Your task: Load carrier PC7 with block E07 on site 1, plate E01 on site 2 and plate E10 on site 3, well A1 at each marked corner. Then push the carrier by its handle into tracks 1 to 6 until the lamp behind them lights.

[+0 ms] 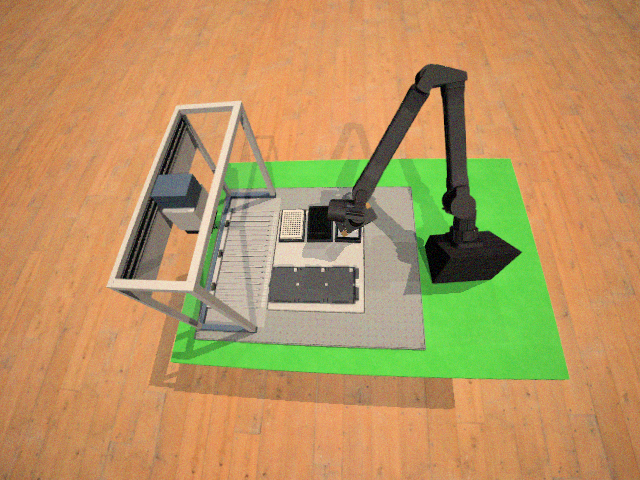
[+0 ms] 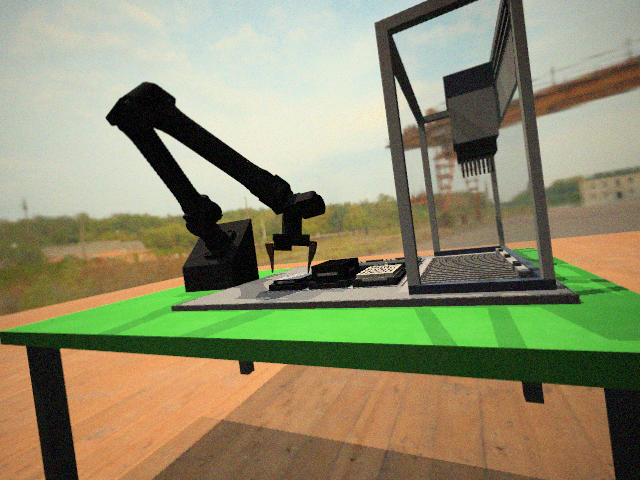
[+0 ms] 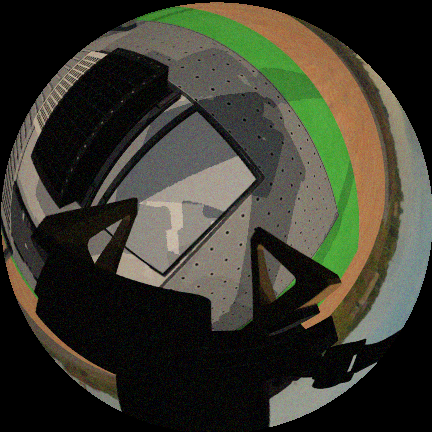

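Labels:
I see a grey frame (image 1: 173, 190), which is 0.89 m from the lens. A dark carrier (image 1: 311, 284) is here as well, and it is 1.13 m from the lens. Taking the marked spots on the grey frame and the dark carrier, I find them 0.56 m apart.

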